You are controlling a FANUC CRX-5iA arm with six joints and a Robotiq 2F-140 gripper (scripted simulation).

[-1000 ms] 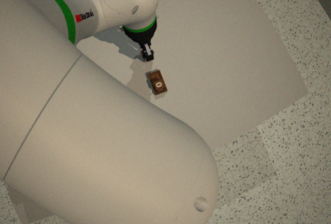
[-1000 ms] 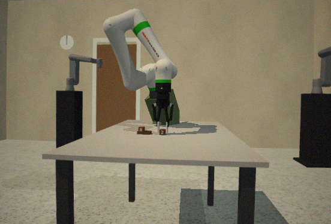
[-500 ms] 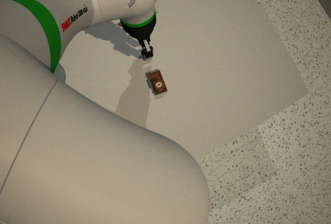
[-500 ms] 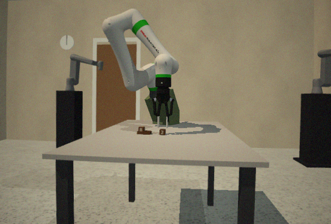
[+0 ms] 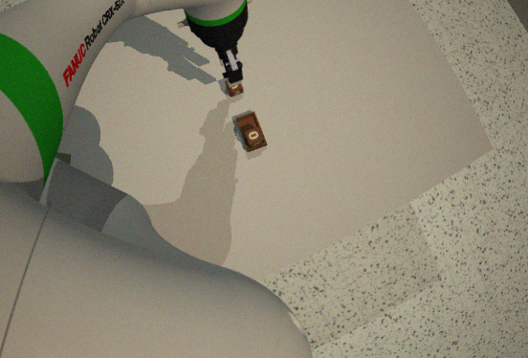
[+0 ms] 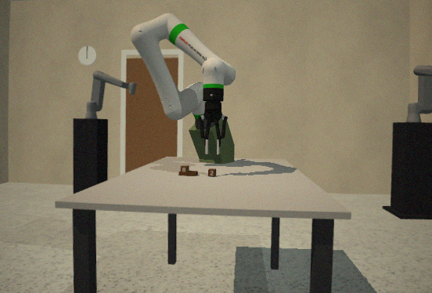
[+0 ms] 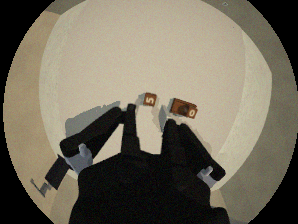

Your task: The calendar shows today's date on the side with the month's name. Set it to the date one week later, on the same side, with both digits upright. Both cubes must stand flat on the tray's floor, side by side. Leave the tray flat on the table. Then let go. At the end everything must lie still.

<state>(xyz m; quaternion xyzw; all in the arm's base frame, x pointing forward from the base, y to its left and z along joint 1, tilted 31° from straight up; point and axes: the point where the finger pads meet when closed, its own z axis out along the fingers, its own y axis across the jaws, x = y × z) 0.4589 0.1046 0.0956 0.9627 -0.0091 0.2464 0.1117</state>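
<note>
My hand is 1 cm past the brown tray, 11 cm to the left of it and 12 cm above it.
</note>
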